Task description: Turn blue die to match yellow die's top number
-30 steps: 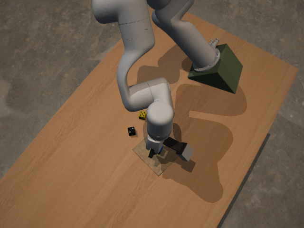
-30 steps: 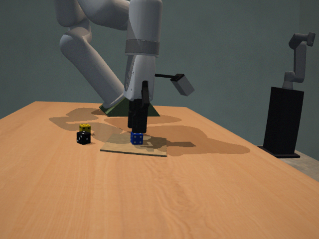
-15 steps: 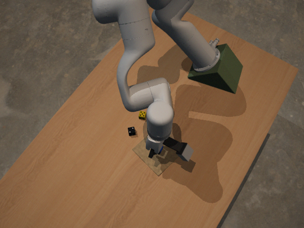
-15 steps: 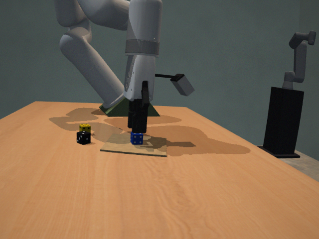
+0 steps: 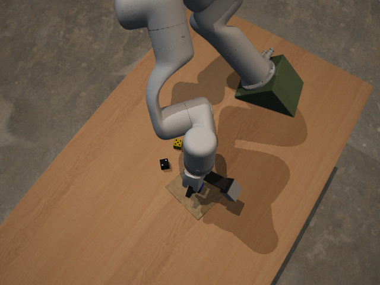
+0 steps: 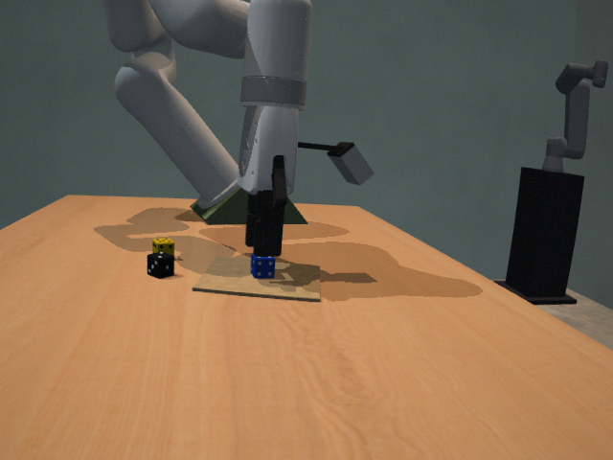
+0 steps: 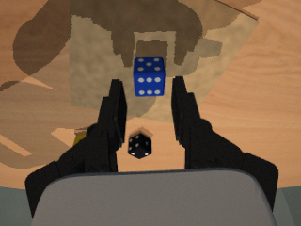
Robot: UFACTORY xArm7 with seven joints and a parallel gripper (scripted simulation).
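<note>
The blue die lies 40 mm below my hand. Also, from my hand: black die: 120 mm to the right, 40 mm below, 10 mm ahead; then yellow die: 130 mm to the right, 70 mm behind, 40 mm below; then tan mat: 50 mm below.
</note>
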